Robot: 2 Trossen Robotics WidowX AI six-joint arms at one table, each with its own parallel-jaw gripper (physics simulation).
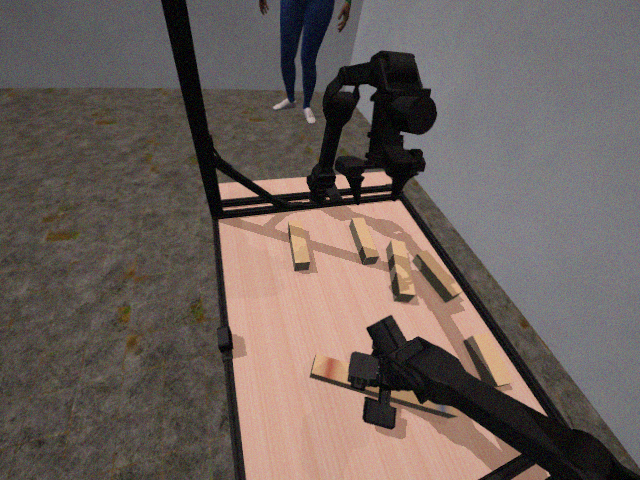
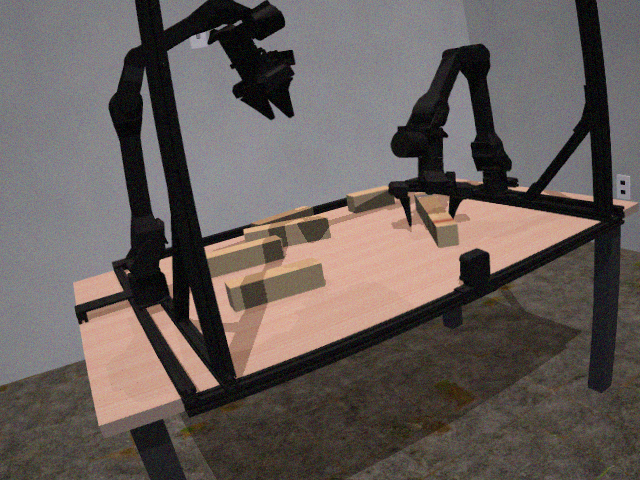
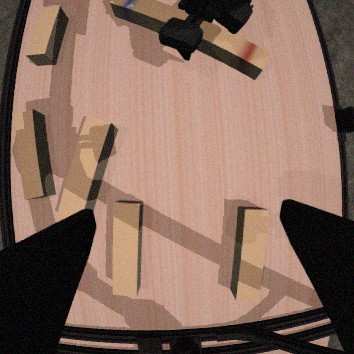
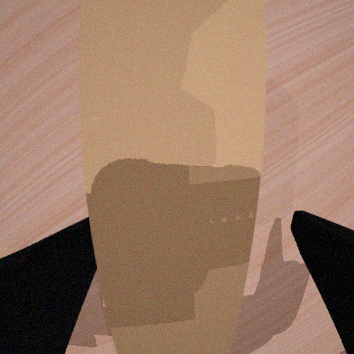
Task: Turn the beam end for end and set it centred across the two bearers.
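Pixels of known places: left gripper, fingertip midpoint: (image 1: pixel 375 202) (image 2: pixel 282 118) (image 3: pixel 188 214); right gripper, fingertip midpoint: (image 2: pixel 430 226) (image 4: pixel 201 222); left arm's base, origin of the base link: (image 1: pixel 316 197) (image 2: pixel 151 300) (image 3: pixel 185 348); right arm's base, origin of the base link: (image 2: pixel 496 192).
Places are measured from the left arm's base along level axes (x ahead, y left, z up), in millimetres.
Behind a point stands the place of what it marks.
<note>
The beam (image 1: pixel 326 366) {z 25, x 581, y -157 mm} (image 2: pixel 447 235) {z 4, x 565, y -182 mm} (image 3: pixel 220 40) {z 25, x 608, y -97 mm} (image 4: pixel 165 120) {z 25, x 618, y -102 mm} lies flat and slanted on the table, its red band near one end and blue band near the other. Two roughly parallel blocks, apparently the bearers, are one block (image 1: pixel 298 245) {z 25, x 229, y -133 mm} (image 2: pixel 279 284) {z 8, x 208, y -149 mm} (image 3: pixel 252 250) {z 25, x 219, y -127 mm} and another block (image 1: pixel 363 240) {z 25, x 248, y 83 mm} (image 2: pixel 245 256) {z 8, x 229, y 74 mm} (image 3: pixel 126 250) {z 25, x 233, y 92 mm}, with a gap between. My right gripper (image 1: pixel 373 391) (image 2: pixel 431 222) {z -12, x 625, y -54 mm} (image 4: pixel 201 222) {z -12, x 625, y -54 mm} is open, low over the beam, its fingers either side of it, not gripping. My left gripper (image 1: pixel 377 200) {z 281, x 333, y -3 mm} (image 2: pixel 282 116) {z 281, x 333, y -3 mm} (image 3: pixel 188 214) {z 281, x 333, y -3 mm} is open and empty, high above the blocks.
Three other blocks lie along one long side: one block (image 1: pixel 400 273) {z 31, x 395, y 142 mm} (image 3: pixel 87 165) {z 31, x 382, y 150 mm}, a slanted block (image 1: pixel 436 276) {z 24, x 427, y 260 mm} (image 3: pixel 35 155) {z 25, x 408, y 259 mm} and a separate block (image 1: pixel 488 360) {z 28, x 684, y 251 mm} (image 2: pixel 370 200) {z 7, x 666, y 245 mm} (image 3: pixel 46 32) {z 28, x 669, y 255 mm}. A black box (image 1: pixel 224 338) {z 36, x 465, y -368 mm} (image 2: pixel 474 267) {z 17, x 444, y -383 mm} sits on the opposite edge rail. A person (image 1: pixel 305 46) stands beyond the table.
</note>
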